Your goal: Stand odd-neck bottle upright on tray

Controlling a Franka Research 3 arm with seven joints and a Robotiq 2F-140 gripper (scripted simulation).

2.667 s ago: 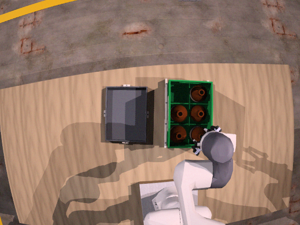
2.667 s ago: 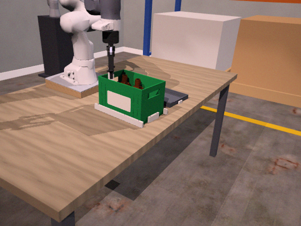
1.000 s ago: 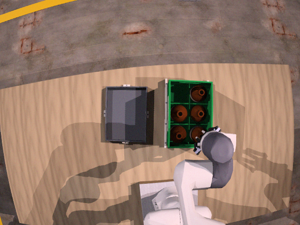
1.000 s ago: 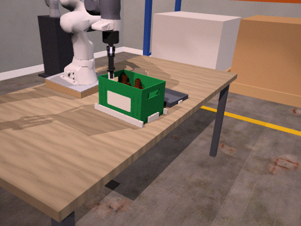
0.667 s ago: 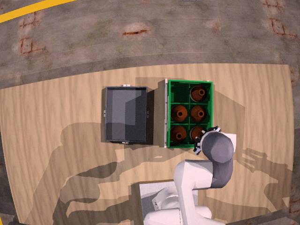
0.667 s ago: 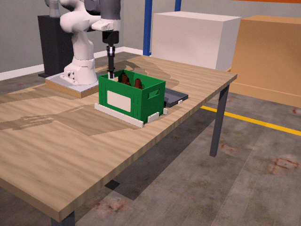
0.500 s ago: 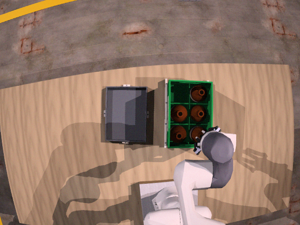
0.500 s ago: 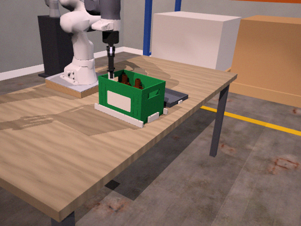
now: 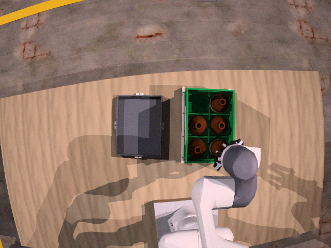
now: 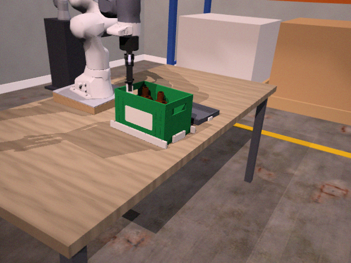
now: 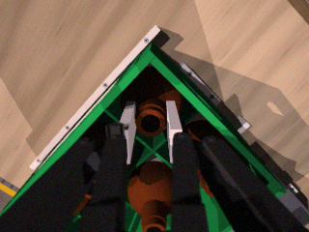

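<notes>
The green crate is 100 mm ahead of my hand, 40 mm to the left of it and 90 mm below it. From my hand the other things lie so: dark grey tray: 120 mm ahead, 320 mm to the left, 160 mm below; then brown bottle: 180 mm ahead, 20 mm to the right, 90 mm below.
</notes>
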